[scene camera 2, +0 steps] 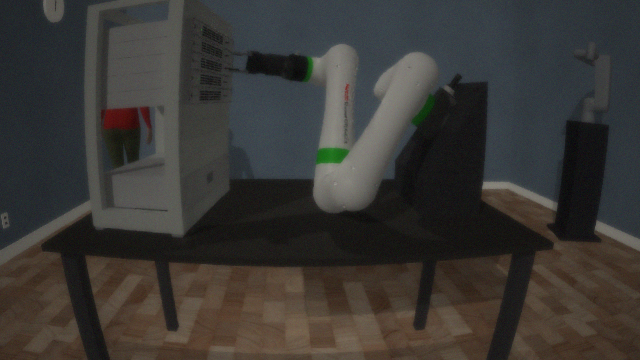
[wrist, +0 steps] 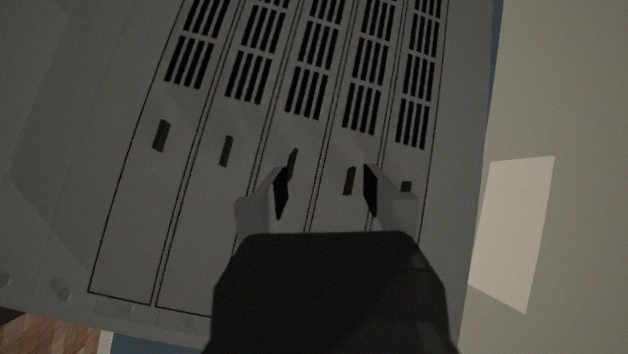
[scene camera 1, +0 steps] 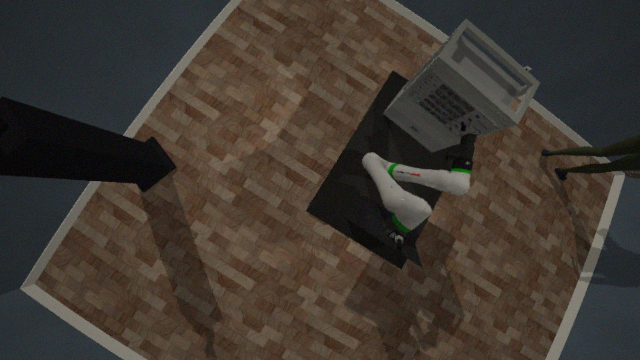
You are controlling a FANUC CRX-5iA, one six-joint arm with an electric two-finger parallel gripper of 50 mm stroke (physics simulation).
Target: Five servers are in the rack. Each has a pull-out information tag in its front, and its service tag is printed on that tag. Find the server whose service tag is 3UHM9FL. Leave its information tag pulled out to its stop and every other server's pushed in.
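Frame: origin at the arm's base, x ahead, y left, z up, level; centimetres.
Seen in the pictures: gripper, fingertip midpoint: [scene camera 2: 230, 61] [wrist: 325, 181] [scene camera 1: 466, 123]; arm's base at its link origin: [scene camera 2: 437, 121] [scene camera 1: 393, 229].
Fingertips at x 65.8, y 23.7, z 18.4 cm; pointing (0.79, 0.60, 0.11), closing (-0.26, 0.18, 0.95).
Observation:
Offsets run from my fingertips to a thing's top centre. "pt": to the spot under its first point. Level surfaces: height alone.
The grey rack [scene camera 1: 407, 122] [scene camera 2: 175, 150] [wrist: 462, 150] holds five servers with vented fronts, seen side by side in the wrist view. Five small dark information tags show there: one far left [wrist: 161, 135], a second @(pt dx +0.6, dy +0.7, dz -6.8 cm) [wrist: 226, 151], a middle one @(pt dx -0.4, dy +0.5, dz -2.4 cm) [wrist: 292, 164], a fourth @(pt dx +0.6, dy +0.6, dz +1.9 cm) [wrist: 349, 181] and one far right [wrist: 406, 186]. No tag is seen drawn far out, and no service tag can be read. My gripper [scene camera 1: 463, 128] [scene camera 2: 232, 61] [wrist: 325, 181] is open and empty at the rack front. Its fingers appear around the fourth tag; the left finger overlaps the middle tag's lower end.
The rack stands on the black table @(dz -46.1 cm) [scene camera 1: 330, 200] [scene camera 2: 300, 245]. The white arm [scene camera 1: 425, 181] [scene camera 2: 336, 110] reaches in from its dark mount [scene camera 2: 462, 150]. A person [scene camera 1: 595, 151] [scene camera 2: 120, 119] stands beyond the rack. A black pedestal [scene camera 2: 582, 175] stands at the right in scene camera 2.

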